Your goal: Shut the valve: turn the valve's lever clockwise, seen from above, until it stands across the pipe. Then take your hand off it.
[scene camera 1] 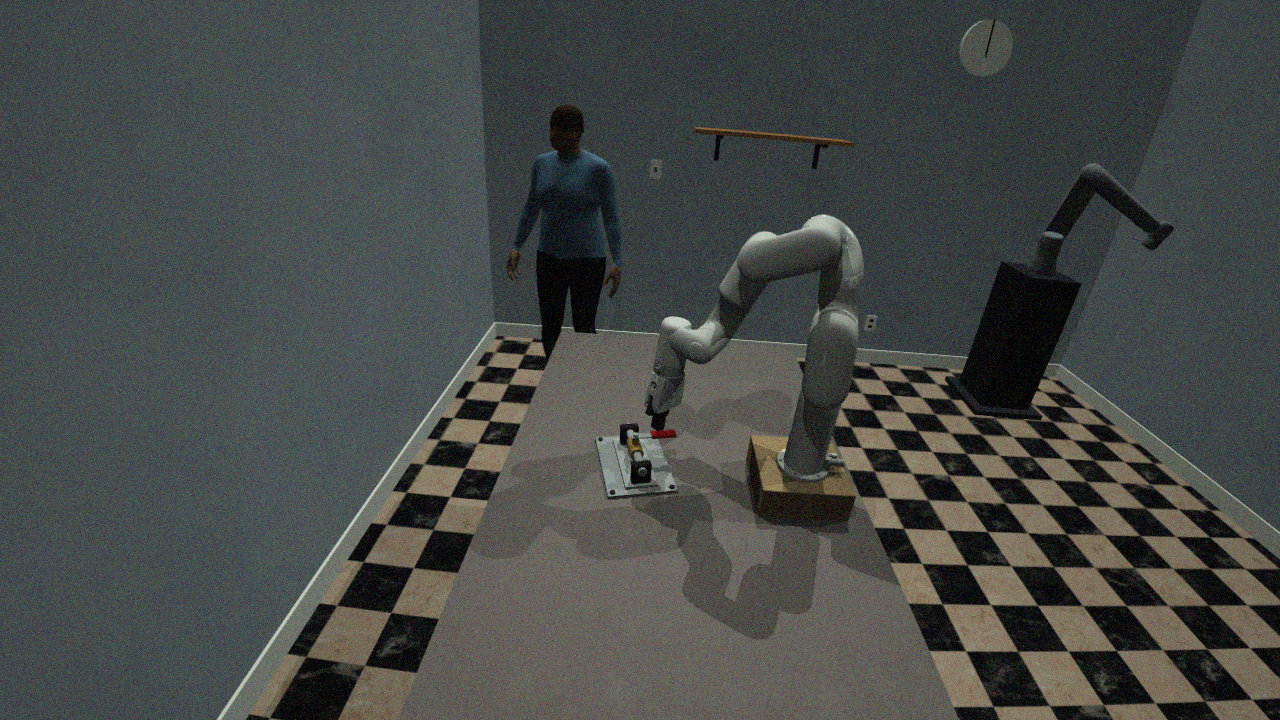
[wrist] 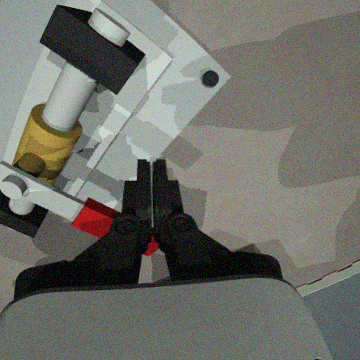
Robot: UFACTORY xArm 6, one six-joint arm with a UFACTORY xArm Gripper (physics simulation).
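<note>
The valve's lever has a red handle [scene camera 1: 664, 434] [wrist: 92, 220] on a light metal arm [wrist: 47, 197]. The lever stands about square across the pipe [wrist: 70, 97], pointing to the robot base's side. The brass valve body [scene camera 1: 634, 447] [wrist: 47, 142] sits between two black blocks on a pale plate [scene camera 1: 609, 470] [wrist: 185, 102]. My gripper [scene camera 1: 658, 427] [wrist: 150, 177] is shut and empty. It is beside the red handle in the scene view, and its fingers hide part of that handle in the wrist view. I cannot tell whether they touch it.
The arm's wooden base block [scene camera 1: 801, 497] stands on the table [scene camera 1: 680, 626], right of the valve. A person [scene camera 1: 572, 205] stands behind the table's far left end. Another arm on a black pedestal [scene camera 1: 1017, 335] stands at the back right.
</note>
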